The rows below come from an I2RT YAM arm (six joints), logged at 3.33 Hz.
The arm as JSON. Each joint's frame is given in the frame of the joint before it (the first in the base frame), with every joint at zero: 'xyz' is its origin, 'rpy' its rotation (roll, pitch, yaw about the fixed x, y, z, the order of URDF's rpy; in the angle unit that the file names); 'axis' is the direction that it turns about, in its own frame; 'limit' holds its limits. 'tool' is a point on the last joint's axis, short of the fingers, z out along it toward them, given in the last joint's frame.
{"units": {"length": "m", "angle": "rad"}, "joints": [
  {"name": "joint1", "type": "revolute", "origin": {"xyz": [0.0, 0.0, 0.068], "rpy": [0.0, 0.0, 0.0]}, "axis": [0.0, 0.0, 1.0], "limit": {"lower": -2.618, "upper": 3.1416}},
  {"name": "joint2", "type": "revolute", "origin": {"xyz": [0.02, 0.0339, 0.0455], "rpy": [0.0, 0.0, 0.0]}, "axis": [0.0, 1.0, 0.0], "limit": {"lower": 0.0, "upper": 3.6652}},
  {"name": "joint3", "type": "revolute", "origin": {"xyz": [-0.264, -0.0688, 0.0], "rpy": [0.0, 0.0, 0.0]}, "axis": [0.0, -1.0, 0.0], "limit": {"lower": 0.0, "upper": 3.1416}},
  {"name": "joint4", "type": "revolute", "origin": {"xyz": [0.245, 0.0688, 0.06], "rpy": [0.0, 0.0, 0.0]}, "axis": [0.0, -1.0, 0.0], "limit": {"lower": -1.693, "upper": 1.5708}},
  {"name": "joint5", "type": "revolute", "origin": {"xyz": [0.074, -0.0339, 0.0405], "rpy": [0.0, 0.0, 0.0]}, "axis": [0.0, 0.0, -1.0], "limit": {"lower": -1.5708, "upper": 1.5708}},
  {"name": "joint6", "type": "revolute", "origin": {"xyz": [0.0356, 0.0, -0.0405], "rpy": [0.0, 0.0, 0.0]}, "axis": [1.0, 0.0, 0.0], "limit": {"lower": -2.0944, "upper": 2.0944}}
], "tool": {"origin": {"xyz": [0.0, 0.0, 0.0], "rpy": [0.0, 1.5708, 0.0]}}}
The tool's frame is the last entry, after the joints.
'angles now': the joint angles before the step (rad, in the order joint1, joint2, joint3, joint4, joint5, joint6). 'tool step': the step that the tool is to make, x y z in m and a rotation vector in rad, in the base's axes. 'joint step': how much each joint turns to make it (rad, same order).
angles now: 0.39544 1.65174 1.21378 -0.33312 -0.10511 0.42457
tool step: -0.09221 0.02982 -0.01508 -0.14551 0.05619 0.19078
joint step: 0.22247 -0.21023 -0.22884 -0.10362 0.09479 -0.04413
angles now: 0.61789 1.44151 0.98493 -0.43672 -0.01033 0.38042
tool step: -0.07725 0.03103 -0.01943 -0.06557 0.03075 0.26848
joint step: 0.26997 -0.10476 -0.14564 -0.02618 0.02221 -0.01495
